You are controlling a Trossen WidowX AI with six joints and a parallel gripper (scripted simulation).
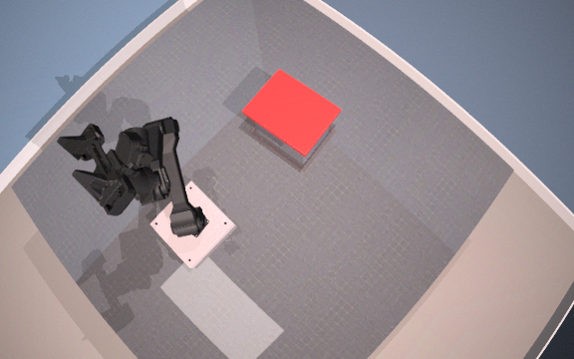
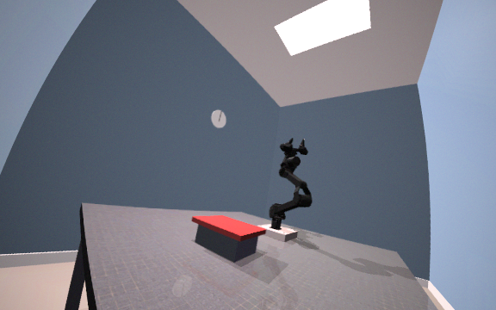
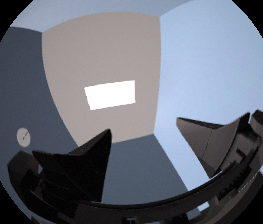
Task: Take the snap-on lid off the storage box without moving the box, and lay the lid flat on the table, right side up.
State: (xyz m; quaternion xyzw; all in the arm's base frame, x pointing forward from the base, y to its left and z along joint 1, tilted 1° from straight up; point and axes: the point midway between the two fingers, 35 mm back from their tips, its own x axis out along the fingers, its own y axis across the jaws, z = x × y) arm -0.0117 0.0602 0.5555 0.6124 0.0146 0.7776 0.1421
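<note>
The red lid lies 540 mm below my gripper tip, 460 mm ahead of it and 90 mm to the right of it. Round my gripper tip: storage box 580 mm below, 460 mm ahead, 90 mm to the right.
</note>
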